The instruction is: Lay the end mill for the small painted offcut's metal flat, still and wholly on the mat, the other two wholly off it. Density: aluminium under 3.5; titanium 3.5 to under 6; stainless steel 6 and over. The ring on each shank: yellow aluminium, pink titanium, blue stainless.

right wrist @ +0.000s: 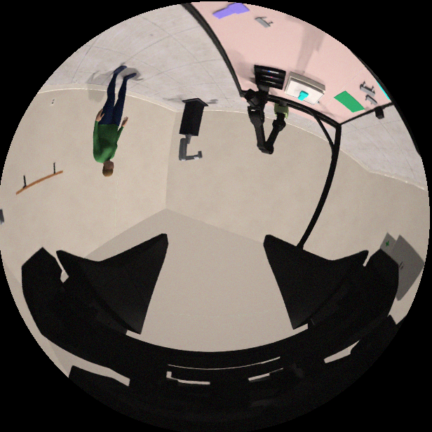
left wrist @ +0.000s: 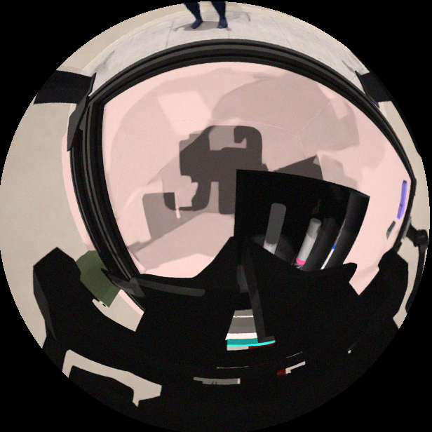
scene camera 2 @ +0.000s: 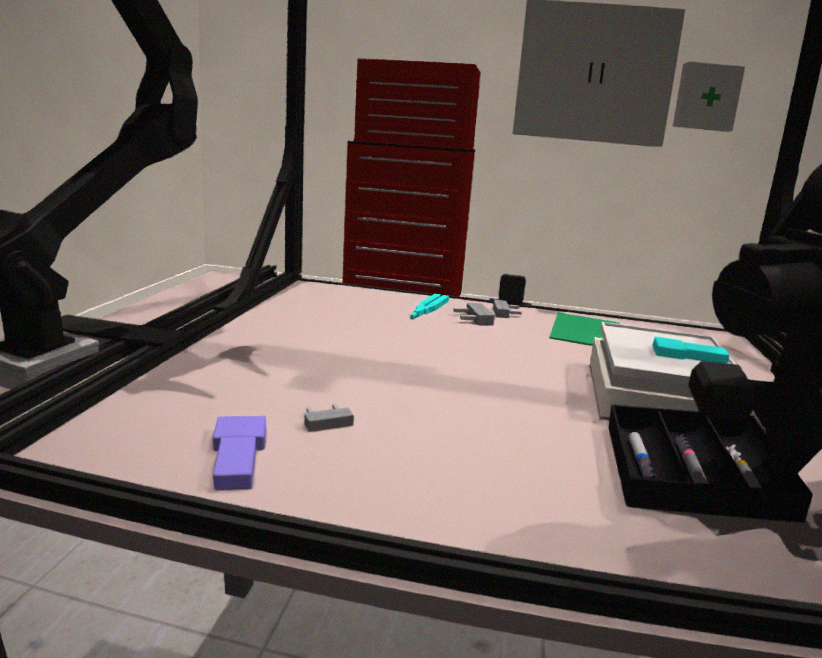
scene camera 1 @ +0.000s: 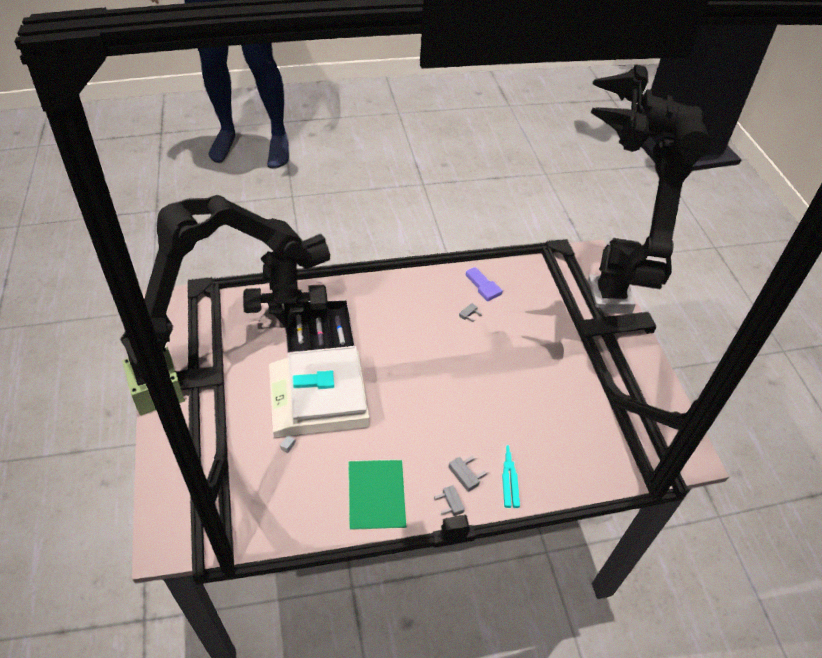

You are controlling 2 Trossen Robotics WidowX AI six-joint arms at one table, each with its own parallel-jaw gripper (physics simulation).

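Frame: origin at the left arm's base, x left, y up, z ahead, level; centimetres.
Where they show: left gripper, fingertip midpoint: (scene camera 2: pixel 780 477) (scene camera 1: pixel 286 325); right gripper, fingertip midpoint: (scene camera 1: pixel 592 95); right arm's base, origin of the base link: (scene camera 2: pixel 34 344) (scene camera 1: pixel 612 289).
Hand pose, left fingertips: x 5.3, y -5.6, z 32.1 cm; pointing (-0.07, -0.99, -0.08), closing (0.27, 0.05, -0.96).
Note:
Things, the pixels of their top centre, and the offset from my left fingertips. "spot": a spot on its surface instead. Level surfaces: height alone.
- black tray, middle of its top: (scene camera 2: pixel 701 438) (scene camera 1: pixel 317 323) dx -3.8, dy +1.8, dz +6.5 cm
- yellow-ringed, middle of its top: (scene camera 2: pixel 745 465) (scene camera 1: pixel 299 327) dx -1.8, dy +0.2, dz +2.6 cm
- pink-ringed, middle of its top: (scene camera 2: pixel 691 454) (scene camera 1: pixel 320 330) dx -4.3, dy -0.2, dz +6.7 cm
- blue-ringed, middle of its top: (scene camera 2: pixel 643 451) (scene camera 1: pixel 339 328) dx -5.1, dy -0.5, dz +11.3 cm
- green mat, its level: dy -1.8 cm
- small cyan block, middle of its top: (scene camera 2: pixel 691 346) (scene camera 1: pixel 313 378) dx -20.7, dy +5.3, dz -0.6 cm
- scale, surface spot: (scene camera 1: pixel 342 426) spot: dx -30.8, dy -0.3, dz +1.9 cm
- purple block, middle of its top: (scene camera 2: pixel 237 442) (scene camera 1: pixel 482 281) dx -4.3, dy -0.6, dz +50.0 cm
- grey plug, middle of its top: (scene camera 2: pixel 326 409) (scene camera 1: pixel 471 311) dx -12.1, dy -0.8, dz +42.6 cm
- cyan pliers, middle of its top: (scene camera 2: pixel 427 303) (scene camera 1: pixel 510 474) dx -54.6, dy -1.0, dz +29.0 cm
- small grey block, middle of its top: (scene camera 1: pixel 287 441) dx -29.8, dy -0.4, dz -10.0 cm
A black tray (scene camera 1: pixel 350 325) (scene camera 2: pixel 712 500) holds three end mills in separate compartments: yellow-ringed (scene camera 1: pixel 299 334) (scene camera 2: pixel 741 467), pink-ringed (scene camera 1: pixel 319 332) (scene camera 2: pixel 692 459) (left wrist: pixel 309 237) and blue-ringed (scene camera 1: pixel 340 331) (scene camera 2: pixel 641 456). My left gripper (scene camera 1: pixel 286 322) (left wrist: pixel 237 241) is shut on the tray's wall beside the yellow-ringed mill's compartment. My right gripper (scene camera 1: pixel 595 97) (right wrist: pixel 216 240) is open and empty, raised far from the tray. The green mat (scene camera 1: pixel 377 494) (scene camera 2: pixel 579 327) bears no end mill. A small cyan block (scene camera 1: pixel 313 380) (scene camera 2: pixel 688 349) lies on the scale (scene camera 1: pixel 342 426); its display is too small to read.
A purple block (scene camera 1: pixel 484 284) (scene camera 2: pixel 238 449) and a grey plug (scene camera 1: pixel 469 312) lie at the back. Two grey plugs (scene camera 1: pixel 464 472) (scene camera 1: pixel 453 500) and cyan pliers (scene camera 1: pixel 510 478) lie right of the mat. A small grey block (scene camera 1: pixel 287 443) lies near the scale. A black frame surrounds the table.

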